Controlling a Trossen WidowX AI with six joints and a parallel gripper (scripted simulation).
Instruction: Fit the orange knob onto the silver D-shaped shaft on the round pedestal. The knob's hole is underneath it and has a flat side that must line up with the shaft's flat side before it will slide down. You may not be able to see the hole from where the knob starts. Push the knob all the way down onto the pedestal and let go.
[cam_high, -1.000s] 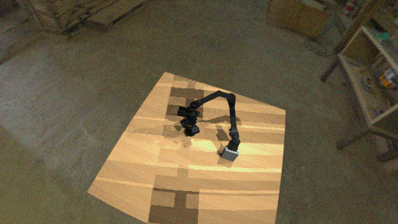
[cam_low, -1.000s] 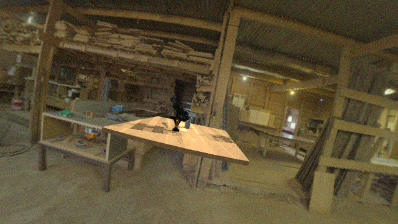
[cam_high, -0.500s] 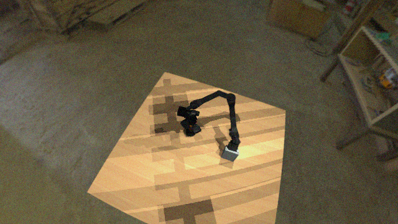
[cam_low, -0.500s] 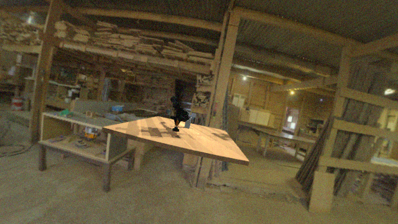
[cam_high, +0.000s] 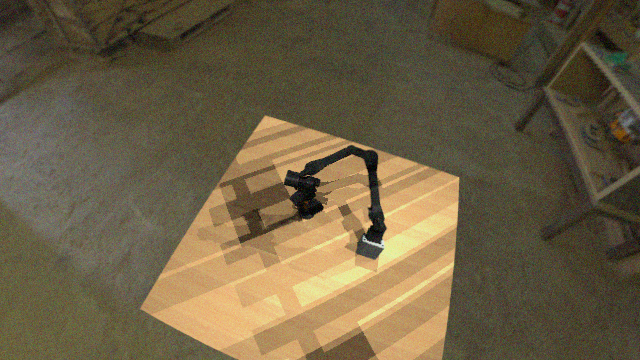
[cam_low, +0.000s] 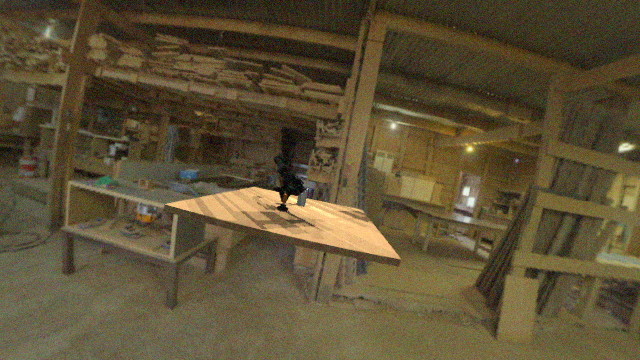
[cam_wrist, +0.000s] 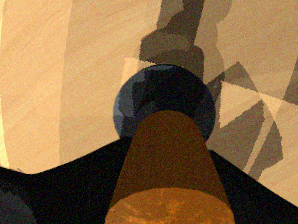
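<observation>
Now: the dark pedestal 4 cm below my gripper tip. Also, from my gripper tip: orange knob 3 cm above.
</observation>
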